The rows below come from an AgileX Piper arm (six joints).
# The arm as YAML. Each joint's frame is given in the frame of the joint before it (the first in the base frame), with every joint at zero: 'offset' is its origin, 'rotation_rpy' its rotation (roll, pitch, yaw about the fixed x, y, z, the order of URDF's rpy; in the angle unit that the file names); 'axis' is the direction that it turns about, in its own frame. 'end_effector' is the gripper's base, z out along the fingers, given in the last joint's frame.
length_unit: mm
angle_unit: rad
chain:
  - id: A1
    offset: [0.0, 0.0, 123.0]
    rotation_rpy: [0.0, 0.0, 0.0]
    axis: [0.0, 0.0, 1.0]
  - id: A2
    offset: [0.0, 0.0, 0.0]
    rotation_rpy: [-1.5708, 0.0, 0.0]
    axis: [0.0, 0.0, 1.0]
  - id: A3
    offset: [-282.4, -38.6, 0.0]
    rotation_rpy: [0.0, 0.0, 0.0]
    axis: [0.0, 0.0, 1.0]
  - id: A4
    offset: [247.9, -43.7, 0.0]
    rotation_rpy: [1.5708, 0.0, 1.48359]
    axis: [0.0, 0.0, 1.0]
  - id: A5
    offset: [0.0, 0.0, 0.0]
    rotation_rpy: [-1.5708, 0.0, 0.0]
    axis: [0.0, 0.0, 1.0]
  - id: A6
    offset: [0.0, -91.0, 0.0]
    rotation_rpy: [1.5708, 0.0, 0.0]
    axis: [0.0, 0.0, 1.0]
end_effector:
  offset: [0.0, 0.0, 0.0]
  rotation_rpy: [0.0, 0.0, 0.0]
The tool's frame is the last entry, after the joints.
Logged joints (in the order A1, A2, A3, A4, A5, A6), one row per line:
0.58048, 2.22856, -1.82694, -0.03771, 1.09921, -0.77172
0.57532, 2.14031, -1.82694, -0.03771, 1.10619, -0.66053
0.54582, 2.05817, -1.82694, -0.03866, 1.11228, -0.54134
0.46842, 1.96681, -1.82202, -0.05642, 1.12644, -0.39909
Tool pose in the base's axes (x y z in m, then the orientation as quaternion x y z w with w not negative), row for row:
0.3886, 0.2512, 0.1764, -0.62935, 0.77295, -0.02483, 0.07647
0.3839, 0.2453, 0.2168, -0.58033, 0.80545, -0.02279, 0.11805
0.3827, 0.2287, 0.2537, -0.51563, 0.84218, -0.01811, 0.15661
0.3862, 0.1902, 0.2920, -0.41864, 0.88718, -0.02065, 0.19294
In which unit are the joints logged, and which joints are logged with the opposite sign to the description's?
The joints are logged in radians. Opposite sign: none.
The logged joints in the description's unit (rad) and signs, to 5 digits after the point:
0.58048, 2.22856, -1.82694, -0.03771, 1.09921, -0.77172
0.57532, 2.14031, -1.82694, -0.03771, 1.10619, -0.66053
0.54582, 2.05817, -1.82694, -0.03866, 1.11228, -0.54134
0.46842, 1.96681, -1.82202, -0.05642, 1.12644, -0.39909

